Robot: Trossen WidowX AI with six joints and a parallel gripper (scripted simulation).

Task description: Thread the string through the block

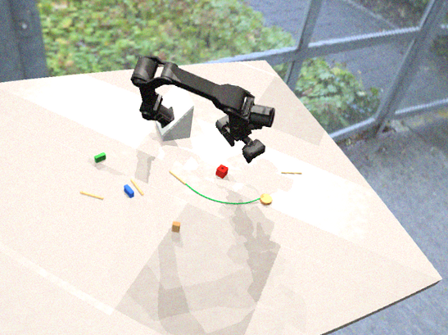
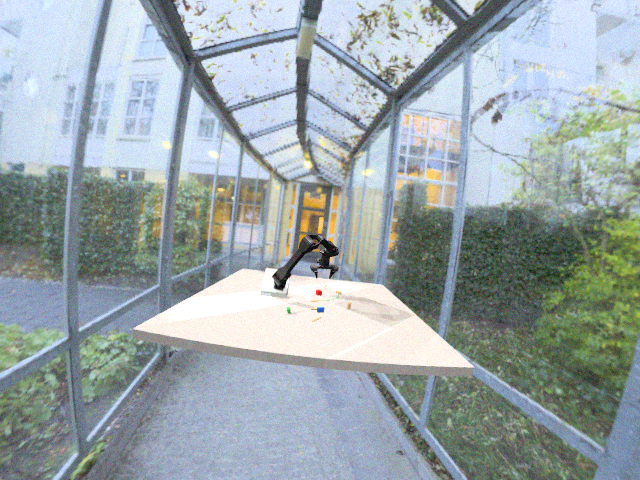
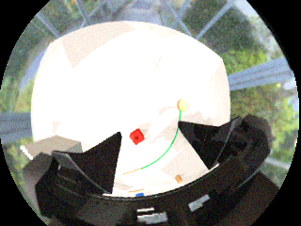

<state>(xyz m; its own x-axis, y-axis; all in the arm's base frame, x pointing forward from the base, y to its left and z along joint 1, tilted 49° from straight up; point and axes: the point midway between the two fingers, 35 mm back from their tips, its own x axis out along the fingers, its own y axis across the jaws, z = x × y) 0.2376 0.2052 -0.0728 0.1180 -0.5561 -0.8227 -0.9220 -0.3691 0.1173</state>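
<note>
The red block lies 90 mm below my gripper tip, 50 mm to the right of it and 10 mm behind it. Round my gripper tip: wooden block (240 mm to the right, 190 mm ahead, 90 mm below); then thin wooden stick (190 mm to the right, 100 mm below); then round wooden button (120 mm ahead, 100 mm below, 70 mm to the left).
</note>
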